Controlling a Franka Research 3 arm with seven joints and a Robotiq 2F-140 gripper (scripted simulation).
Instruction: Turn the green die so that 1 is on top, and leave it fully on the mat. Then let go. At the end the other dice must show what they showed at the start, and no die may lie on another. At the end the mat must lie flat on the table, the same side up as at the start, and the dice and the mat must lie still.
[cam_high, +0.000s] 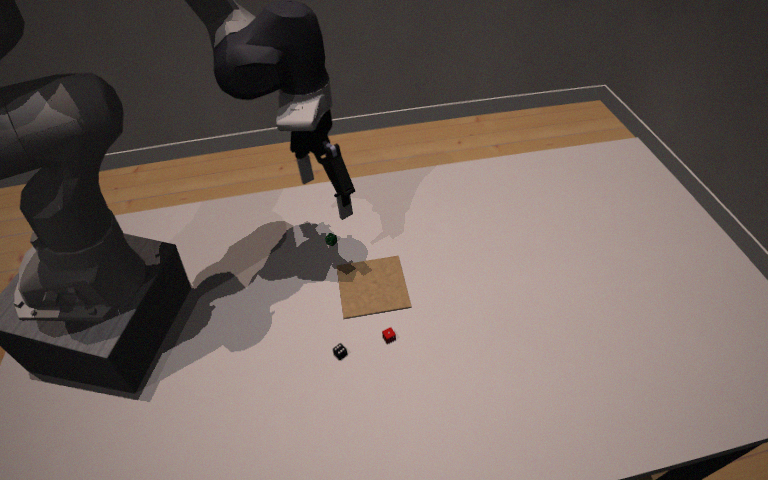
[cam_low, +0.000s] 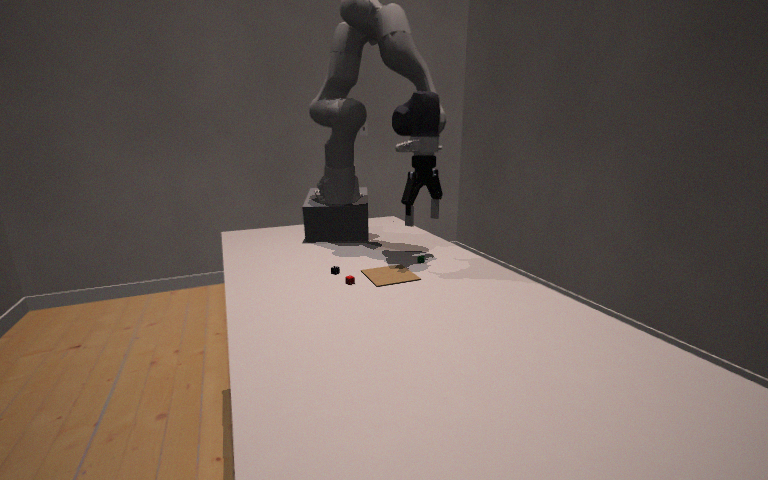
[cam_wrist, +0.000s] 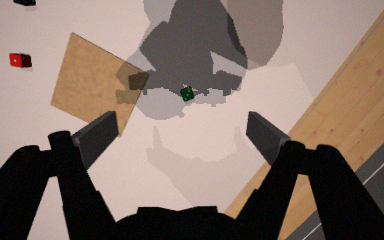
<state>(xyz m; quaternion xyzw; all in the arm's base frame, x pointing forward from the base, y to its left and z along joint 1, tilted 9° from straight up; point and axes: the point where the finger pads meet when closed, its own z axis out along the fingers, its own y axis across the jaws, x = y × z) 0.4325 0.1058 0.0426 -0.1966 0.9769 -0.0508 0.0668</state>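
Right now my hand is 140 mm above the green die and 10 mm past it. Round my hand: tan mat: 150 mm to the right, 150 mm below, 50 mm ahead; black die: 290 mm to the right, 140 mm below, 50 mm behind; red die: 280 mm to the right, 140 mm below, 50 mm ahead.
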